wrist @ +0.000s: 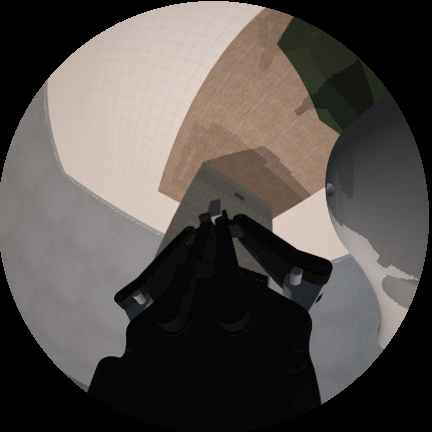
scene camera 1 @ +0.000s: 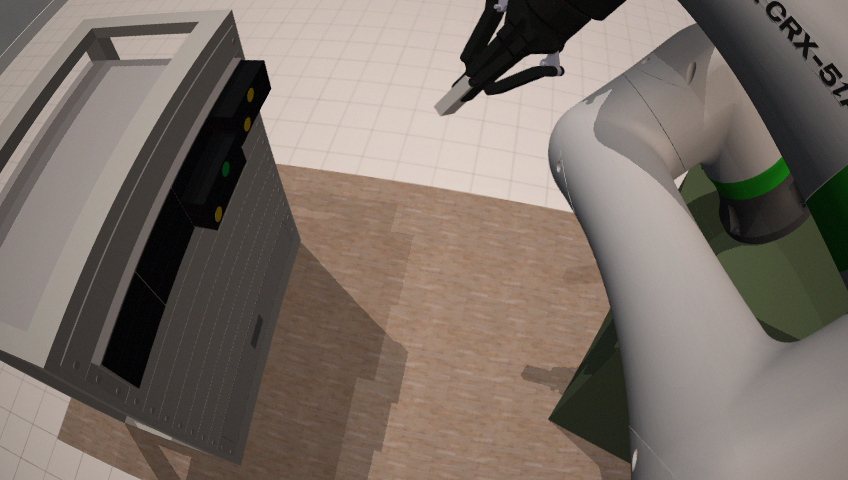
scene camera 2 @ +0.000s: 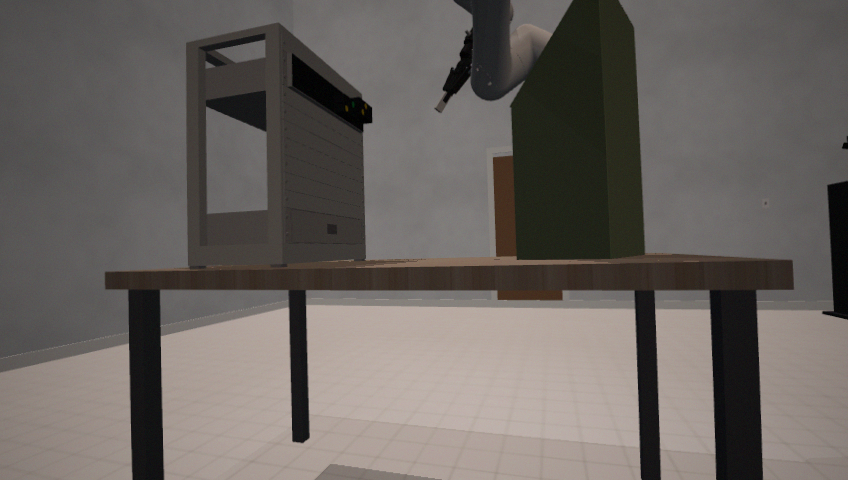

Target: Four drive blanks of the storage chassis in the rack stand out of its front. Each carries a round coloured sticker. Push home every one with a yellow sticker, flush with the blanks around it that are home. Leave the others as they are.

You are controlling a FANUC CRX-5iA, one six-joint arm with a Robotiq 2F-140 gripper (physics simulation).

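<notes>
The grey rack [scene camera 1: 148, 113] [scene camera 2: 273, 178] [wrist: 255, 205] holds a storage chassis with a dark front [scene camera 1: 135, 315] [scene camera 2: 315, 80] near its top. Four black blanks stand out towards its far end. In scene camera 1 their stickers run from the far end: a yellow sticker [scene camera 1: 250, 94], a second yellow sticker [scene camera 1: 246, 124], a green sticker [scene camera 1: 225, 168] and a third yellow sticker [scene camera 1: 218, 214]. The stickers look tiny in scene camera 2. My gripper [scene camera 1: 455, 98] [scene camera 2: 440, 105] [wrist: 217, 207] is shut and empty, its light tip pointing down, in the air in front of the rack and apart from the blanks. The gripper hides the blanks in the wrist view.
The wooden table [scene camera 1: 464, 267] [scene camera 2: 446, 278] [wrist: 240, 85] carries the rack and a dark green pedestal [scene camera 1: 595, 380] [scene camera 2: 559, 178] [wrist: 320, 50] opposite its front. The arm [scene camera 1: 642, 226] [scene camera 2: 493, 65] [wrist: 385, 175] reaches over from the pedestal's side. A brown door [scene camera 2: 504, 202] is in the wall behind.
</notes>
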